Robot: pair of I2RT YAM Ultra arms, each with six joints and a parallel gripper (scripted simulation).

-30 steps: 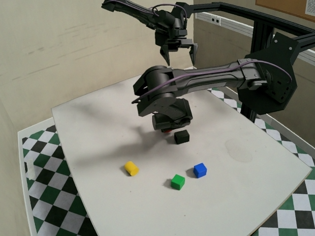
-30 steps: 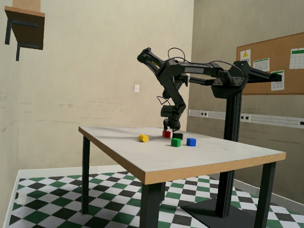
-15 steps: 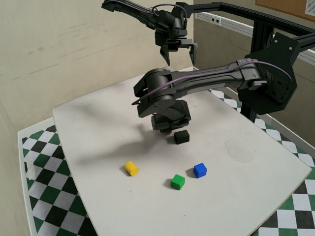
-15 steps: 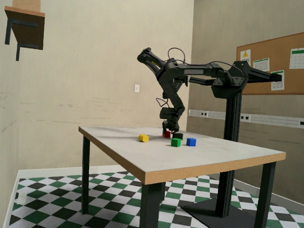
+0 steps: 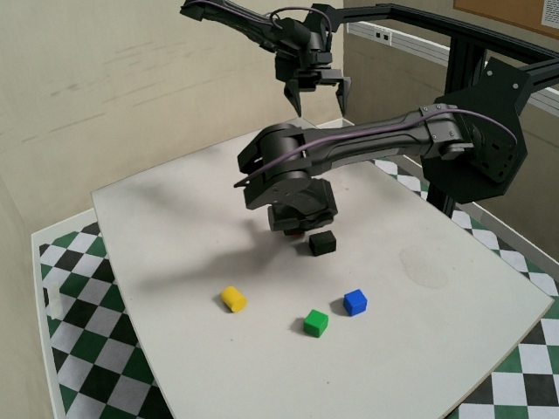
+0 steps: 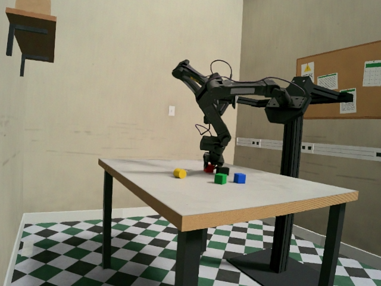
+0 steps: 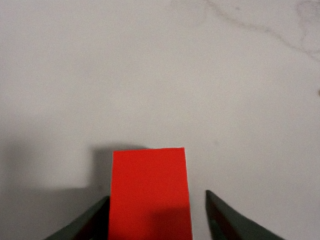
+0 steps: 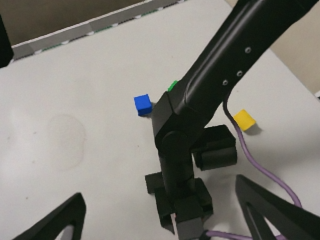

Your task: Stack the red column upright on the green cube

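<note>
My left gripper is now 31 cm to the right of the green cube and 12 cm short of it. From my left hand the other things lie so: red column (right at my left hand); black block (10 cm to the left, 2 cm behind); yellow cylinder (25 cm ahead, 16 cm to the left).
</note>
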